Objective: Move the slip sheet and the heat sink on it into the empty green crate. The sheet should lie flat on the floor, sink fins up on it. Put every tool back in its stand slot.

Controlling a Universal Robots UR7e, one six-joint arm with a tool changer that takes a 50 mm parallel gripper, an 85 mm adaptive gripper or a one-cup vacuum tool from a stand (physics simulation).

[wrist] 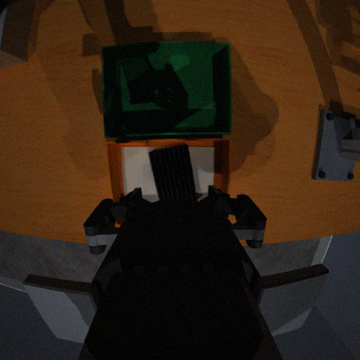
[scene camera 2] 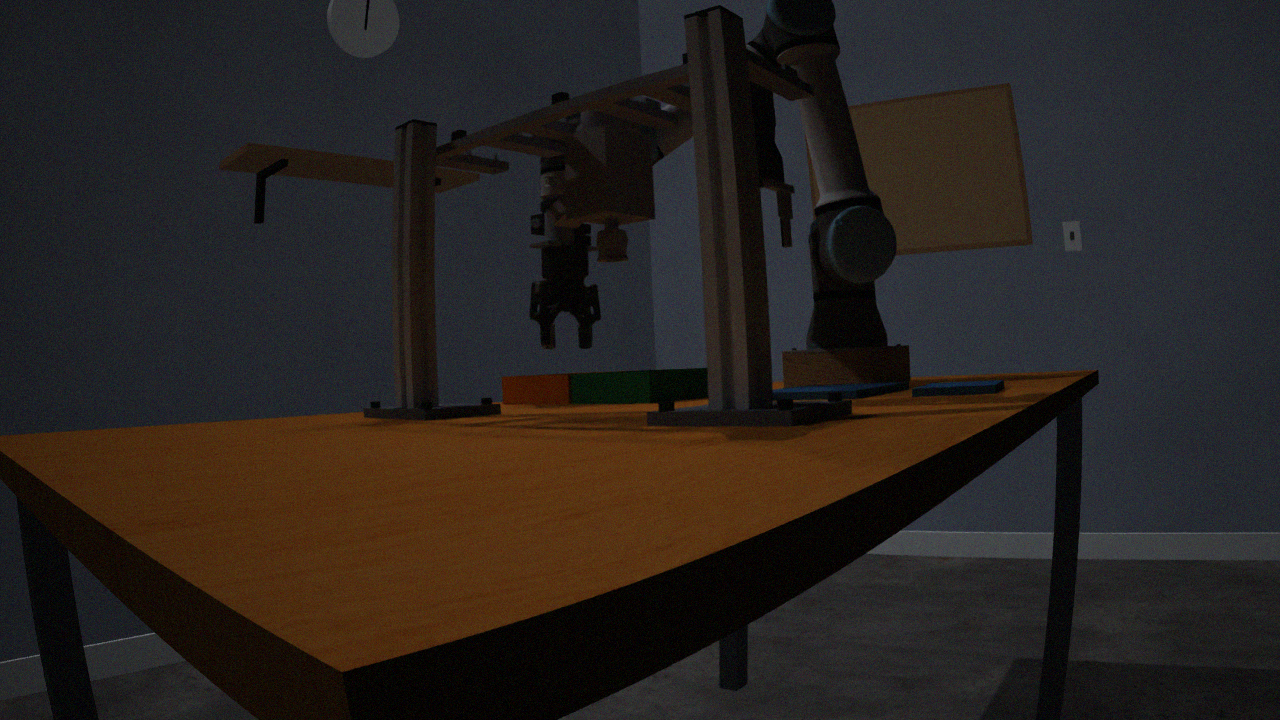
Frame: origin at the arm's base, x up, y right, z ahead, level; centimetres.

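Where they show: hand, its tool point: [scene camera 2: 564,238]; arm's base, origin of its link: [scene camera 2: 847,348].
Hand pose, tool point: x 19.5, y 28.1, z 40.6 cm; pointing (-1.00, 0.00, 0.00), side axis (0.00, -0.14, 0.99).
Observation:
Each offset is from my tool point to the top centre of the thing. "spot": to the spot under its first point.
The black finned heat sink [wrist: 173,171] lies fins up, slightly turned, on the pale slip sheet [wrist: 136,165] inside the orange crate @(dy +0.1, dx -21.8, dz -0.8 cm) [scene camera 2: 535,389] [wrist: 115,170]. The green crate @(dy -14.0, dx -21.8, dz -2.7 cm) [scene camera 2: 613,387] [wrist: 223,90] stands right beside the orange one and looks empty, with dark shadows on its floor. My gripper [scene camera 2: 566,343] [wrist: 175,195], the black adaptive one, is open and points down above the orange crate, with a gap below its fingertips. In the wrist view its body hides the near end of the heat sink and the crate's near side.
The tool stand has two posts [scene camera 2: 415,268] [scene camera 2: 729,232]; its foot plate [wrist: 332,155] shows at right in the wrist view. A boxy tool with a cup @(spot: dy -35.9, dx +0.1, dz +25.8 cm) [scene camera 2: 610,174] hangs on the stand. Blue mats @(spot: dy -48.6, dx -25.2, dz +1.2 cm) [scene camera 2: 836,391] @(spot: dy -64.7, dx -25.2, dz -0.5 cm) [scene camera 2: 957,387] lie near the arm's wooden base block [scene camera 2: 845,367].

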